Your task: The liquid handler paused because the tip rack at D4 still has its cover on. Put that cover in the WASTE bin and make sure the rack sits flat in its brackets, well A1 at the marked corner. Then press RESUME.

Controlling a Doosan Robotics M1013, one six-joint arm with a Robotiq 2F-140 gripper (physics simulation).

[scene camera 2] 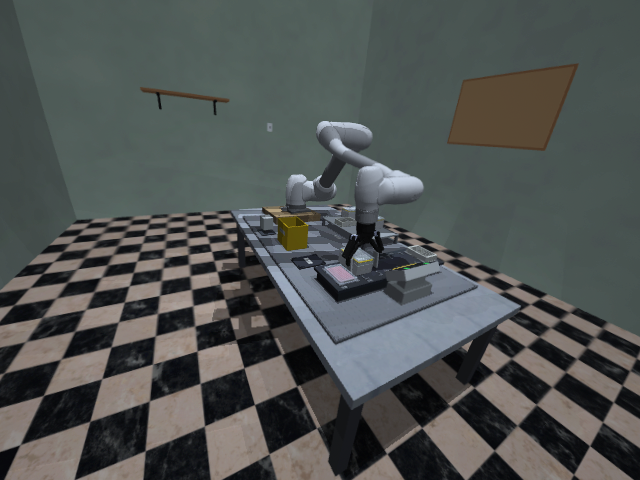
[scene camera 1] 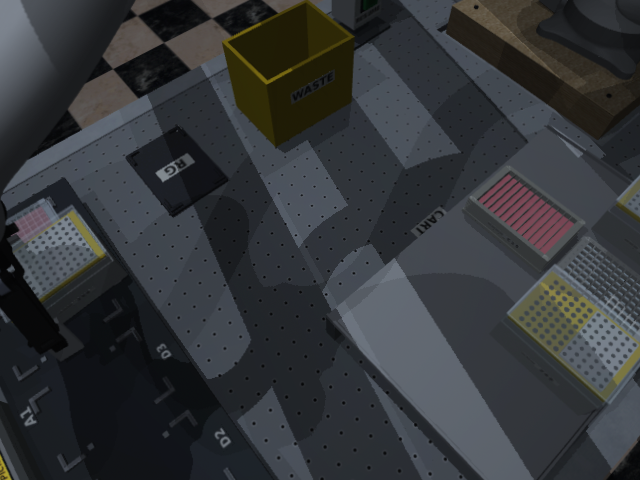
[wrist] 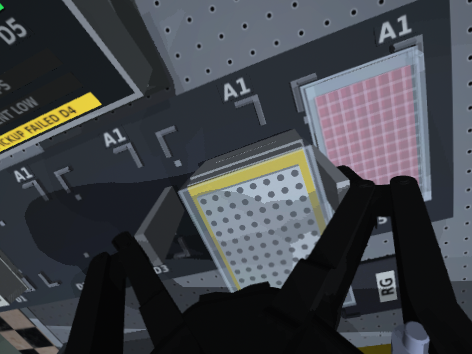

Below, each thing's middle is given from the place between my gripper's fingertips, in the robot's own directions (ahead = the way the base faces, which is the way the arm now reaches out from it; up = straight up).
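The black RG pad (scene camera 1: pixel 178 172) is 6 cm below my hand, and it is also 26 cm behind my hand and 10 cm to the right of it. As for the yellow WASTE bin (scene camera 2: pixel 292 232), I see it 49 cm behind my hand and 6 cm to the right of it.
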